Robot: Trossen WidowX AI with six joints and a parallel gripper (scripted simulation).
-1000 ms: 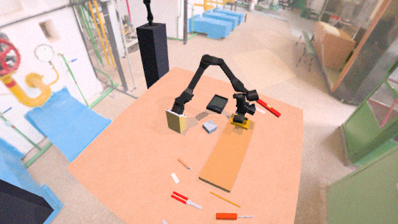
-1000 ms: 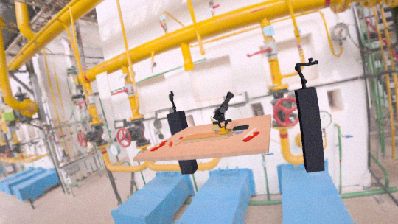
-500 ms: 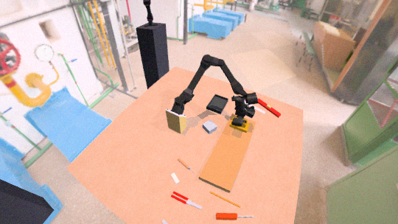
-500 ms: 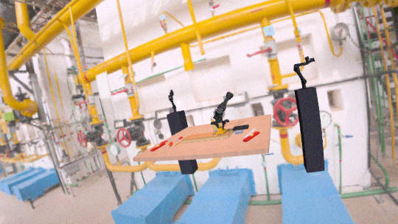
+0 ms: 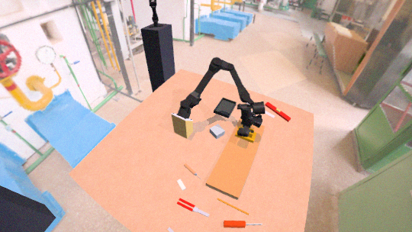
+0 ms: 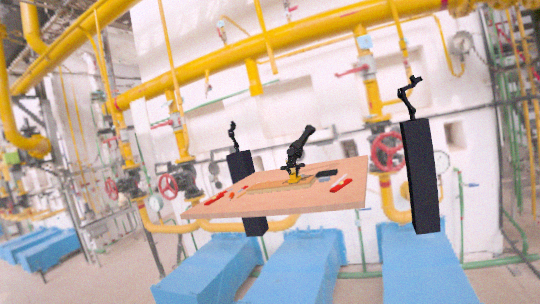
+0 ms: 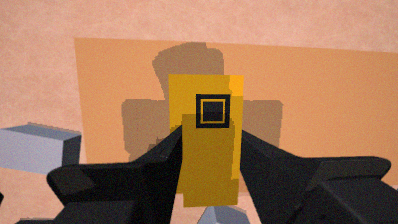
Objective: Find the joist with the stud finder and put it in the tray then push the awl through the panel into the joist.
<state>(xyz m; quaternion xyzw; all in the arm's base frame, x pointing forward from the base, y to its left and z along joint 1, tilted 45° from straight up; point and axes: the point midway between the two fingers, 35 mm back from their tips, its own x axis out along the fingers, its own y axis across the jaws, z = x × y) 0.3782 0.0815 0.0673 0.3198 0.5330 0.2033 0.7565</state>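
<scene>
My gripper tip is 22 cm past the dark tray, 22 cm to the right of it and 5 cm above it. The rest, counted from my gripper tip: white strip: 1 cm ahead, 34 cm to the left, 6 cm below; yellow stud finder: 1 cm ahead, 2 cm above; awl: 19 cm behind, 34 cm to the right, 6 cm below.
</scene>
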